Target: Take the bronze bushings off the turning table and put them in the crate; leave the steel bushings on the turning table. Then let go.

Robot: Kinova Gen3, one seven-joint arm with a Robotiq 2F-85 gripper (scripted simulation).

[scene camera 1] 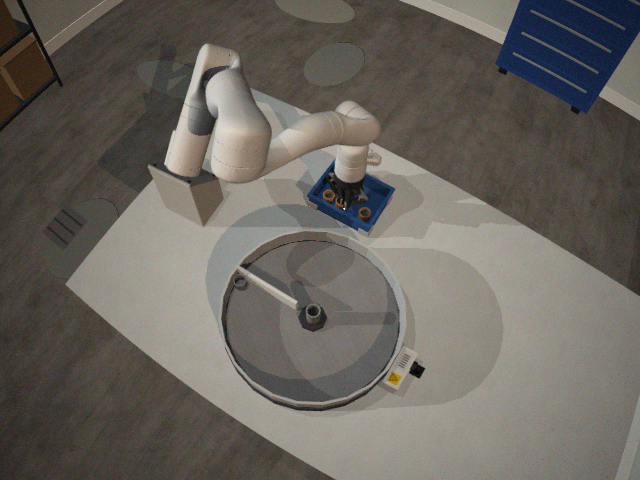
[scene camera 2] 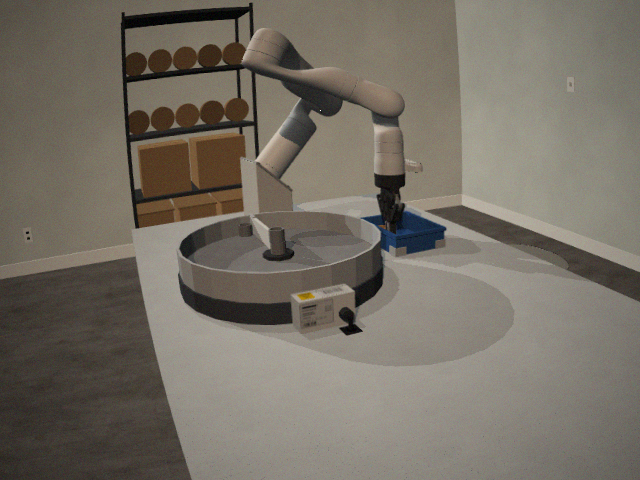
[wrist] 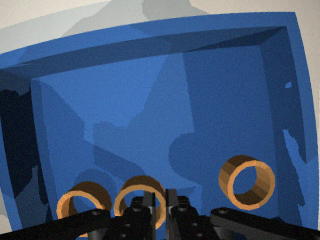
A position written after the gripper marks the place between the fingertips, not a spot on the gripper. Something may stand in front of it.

In view: the gripper (scene camera 2: 390,236), a bronze bushing (wrist: 259,194), a bronze bushing (wrist: 142,182), a bronze bushing (wrist: 93,191), a blue crate (scene camera 1: 380,193) and a turning table (scene camera 1: 276,346).
The gripper shows as well in scene camera 1 (scene camera 1: 344,205) and in the wrist view (wrist: 160,203). The blue crate also shows in scene camera 2 (scene camera 2: 403,242) and in the wrist view (wrist: 174,99).
